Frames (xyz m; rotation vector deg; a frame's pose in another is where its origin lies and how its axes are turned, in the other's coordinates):
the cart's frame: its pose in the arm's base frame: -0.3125 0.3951 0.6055 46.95 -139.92 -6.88
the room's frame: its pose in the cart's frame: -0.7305 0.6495 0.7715 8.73 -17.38 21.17
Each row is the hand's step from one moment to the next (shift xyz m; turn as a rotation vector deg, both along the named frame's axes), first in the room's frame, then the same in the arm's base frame.
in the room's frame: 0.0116 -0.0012 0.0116 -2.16 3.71 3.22
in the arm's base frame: -0.0130 -0.0054 -0.0084 0.22 3.84 -3.74
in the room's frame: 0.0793 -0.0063 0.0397 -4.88 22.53 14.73
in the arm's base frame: -0.0808 -0.0315 -0.0193 -5.25 21.53 -16.04
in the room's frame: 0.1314 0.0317 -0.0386 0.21 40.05 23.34
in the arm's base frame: -0.1229 -0.0022 0.0682 -16.97 36.09 -23.62
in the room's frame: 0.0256 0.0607 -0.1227 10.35 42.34 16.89
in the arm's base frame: -0.0141 0.0625 0.1237 -25.64 36.10 -14.99
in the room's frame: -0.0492 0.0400 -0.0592 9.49 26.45 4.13
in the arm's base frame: 0.0474 0.0573 0.0446 -17.40 22.32 -2.41
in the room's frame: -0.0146 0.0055 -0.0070 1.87 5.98 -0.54
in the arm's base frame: 0.0136 0.0099 0.0032 -3.35 5.26 0.82
